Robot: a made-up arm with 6 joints.
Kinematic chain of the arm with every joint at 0, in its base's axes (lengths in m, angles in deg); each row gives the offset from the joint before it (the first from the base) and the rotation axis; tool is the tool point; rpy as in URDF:
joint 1: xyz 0 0 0.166 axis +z
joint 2: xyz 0 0 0 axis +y
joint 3: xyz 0.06 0 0.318 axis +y
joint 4: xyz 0.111 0 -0.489 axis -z
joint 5: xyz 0 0 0 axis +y
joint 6: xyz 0.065 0 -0.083 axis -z
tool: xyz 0 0 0 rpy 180 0 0
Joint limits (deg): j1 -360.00..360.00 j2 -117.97..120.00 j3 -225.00..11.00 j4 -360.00..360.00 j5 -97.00..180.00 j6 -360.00..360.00
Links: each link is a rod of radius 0.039 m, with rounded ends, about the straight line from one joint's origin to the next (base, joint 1, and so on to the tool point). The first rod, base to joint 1, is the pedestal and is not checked.
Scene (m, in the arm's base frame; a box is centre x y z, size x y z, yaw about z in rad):
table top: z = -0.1
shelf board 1: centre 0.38 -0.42 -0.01 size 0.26 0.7 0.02 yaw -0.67
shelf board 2: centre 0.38 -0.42 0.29 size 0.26 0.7 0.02 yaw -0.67
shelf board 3: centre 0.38 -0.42 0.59 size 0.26 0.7 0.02 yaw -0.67
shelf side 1: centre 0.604 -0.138 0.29 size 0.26 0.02 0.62 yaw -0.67
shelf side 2: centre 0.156 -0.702 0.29 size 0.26 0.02 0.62 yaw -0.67
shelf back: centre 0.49 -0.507 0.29 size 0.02 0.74 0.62 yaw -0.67
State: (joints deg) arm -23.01 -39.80 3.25 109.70 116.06 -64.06
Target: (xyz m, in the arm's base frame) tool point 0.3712 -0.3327 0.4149
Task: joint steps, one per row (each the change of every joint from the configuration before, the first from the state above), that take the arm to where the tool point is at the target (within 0.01 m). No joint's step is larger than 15 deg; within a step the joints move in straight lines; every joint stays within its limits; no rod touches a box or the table.
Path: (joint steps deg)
1: -1.18 0.14 -14.67 0.99 -0.03 -1.20
2: -1.18 0.15 -14.67 0.99 -0.03 -1.20
3: -12.94 9.00 -9.19 5.19 -6.22 1.20
4: -12.95 9.01 -9.20 5.19 -6.23 1.20

